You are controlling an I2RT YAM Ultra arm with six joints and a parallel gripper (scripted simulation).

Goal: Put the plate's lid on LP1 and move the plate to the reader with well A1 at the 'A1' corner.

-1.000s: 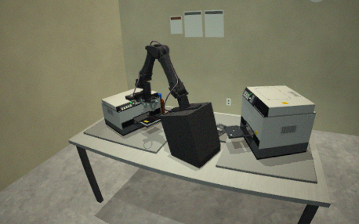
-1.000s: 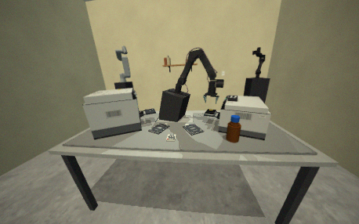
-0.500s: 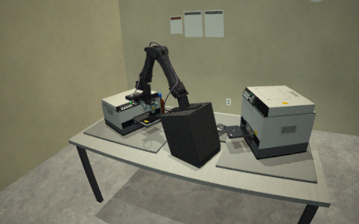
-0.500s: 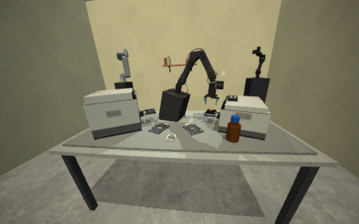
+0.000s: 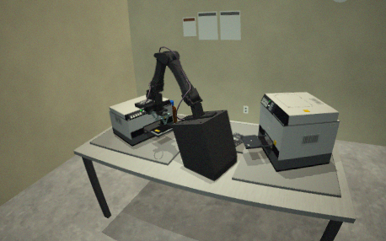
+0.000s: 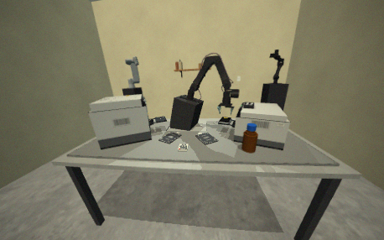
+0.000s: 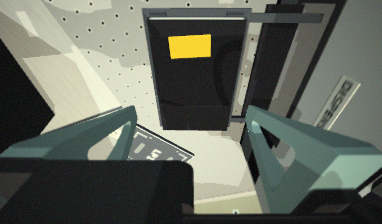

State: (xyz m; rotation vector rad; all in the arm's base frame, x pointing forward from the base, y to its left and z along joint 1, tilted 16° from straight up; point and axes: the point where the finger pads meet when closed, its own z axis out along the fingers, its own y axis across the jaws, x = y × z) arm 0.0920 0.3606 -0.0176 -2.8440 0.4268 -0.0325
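The dark lid lies 6 cm below my hand. From my hand the other things lie so: brown capped bottle (32 cm ahead, 14 cm to the left, 4 cm below); LP1 tag (11 cm ahead, 22 cm to the right, 16 cm below); pale well plate (6 cm below).
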